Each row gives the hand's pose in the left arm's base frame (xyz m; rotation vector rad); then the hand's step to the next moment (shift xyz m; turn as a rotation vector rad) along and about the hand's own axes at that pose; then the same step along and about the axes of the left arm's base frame.
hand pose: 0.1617 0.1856 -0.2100 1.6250 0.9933 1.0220
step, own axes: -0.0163 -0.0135 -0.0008 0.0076 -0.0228 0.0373
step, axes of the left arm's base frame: -0.0080 -0.0119 -0.0156 0.0340 0.0016 -0.0284
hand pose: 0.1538 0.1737 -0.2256 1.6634 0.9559 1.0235
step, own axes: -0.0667 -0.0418 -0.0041 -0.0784 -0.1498 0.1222
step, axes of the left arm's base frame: -0.0330 -0.0487 -0.0525 0.0649 -0.0694 -0.1857
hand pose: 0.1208 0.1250 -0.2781 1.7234 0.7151 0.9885
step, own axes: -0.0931 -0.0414 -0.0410 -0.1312 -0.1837 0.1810
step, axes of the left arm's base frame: -0.0824 -0.0434 -0.0583 0.0893 -0.1281 -0.2436
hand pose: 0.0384 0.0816 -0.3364 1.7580 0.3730 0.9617
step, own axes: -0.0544 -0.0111 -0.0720 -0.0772 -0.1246 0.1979
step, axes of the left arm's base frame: -0.0863 0.0155 -0.0240 0.1246 -0.1277 -0.1698
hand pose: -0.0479 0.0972 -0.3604 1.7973 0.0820 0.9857
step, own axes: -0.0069 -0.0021 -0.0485 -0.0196 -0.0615 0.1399
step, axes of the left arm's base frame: -0.0353 0.0340 0.0004 0.1012 -0.0858 -0.0783
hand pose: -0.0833 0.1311 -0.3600 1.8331 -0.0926 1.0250
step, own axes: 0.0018 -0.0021 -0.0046 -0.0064 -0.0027 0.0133
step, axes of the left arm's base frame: -0.0006 0.0053 0.0004 0.0052 -0.0114 -0.0083
